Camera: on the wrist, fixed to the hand. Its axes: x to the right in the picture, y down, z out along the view.
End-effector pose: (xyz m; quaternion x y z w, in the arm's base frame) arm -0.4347 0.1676 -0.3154 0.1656 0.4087 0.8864 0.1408
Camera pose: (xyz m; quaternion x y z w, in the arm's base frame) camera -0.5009 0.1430 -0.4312 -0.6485 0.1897 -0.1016 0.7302
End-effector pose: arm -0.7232 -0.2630 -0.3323 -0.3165 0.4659 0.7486 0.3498
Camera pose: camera -0.6685 -0.3401 -0.4296 -0.6561 -0.2129 -0.4374 0.5770
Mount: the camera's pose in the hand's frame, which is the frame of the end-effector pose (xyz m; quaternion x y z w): 0.0298 -0.0663 -0.1145 0.0025 -0.2863 0.9580 0.0171
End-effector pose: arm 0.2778 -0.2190 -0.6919 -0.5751 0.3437 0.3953 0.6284
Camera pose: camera 0.3530 -0.3316 -0.7001 -0.4342 -0.3779 -0.7725 0.2681
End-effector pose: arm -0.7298 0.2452 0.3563 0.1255 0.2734 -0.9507 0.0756
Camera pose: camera -0.7498 0.3603 0.2874 -0.0079 -0.1396 0.0196 0.9900
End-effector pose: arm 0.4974 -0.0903 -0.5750 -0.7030 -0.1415 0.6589 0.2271
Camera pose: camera 0.6202 -0.0339 -0.5639 -0.0416 -0.6077 -0.4305 0.6661
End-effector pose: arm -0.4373 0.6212 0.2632 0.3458 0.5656 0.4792 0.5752
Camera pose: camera -0.5421 0.6128 0.1775 -0.6864 0.4851 -0.4588 0.2882
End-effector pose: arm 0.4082 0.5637 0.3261 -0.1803 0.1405 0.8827 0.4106
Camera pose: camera 0.4650 0.5798 0.2040 -0.3853 -0.0598 -0.4597 0.7979
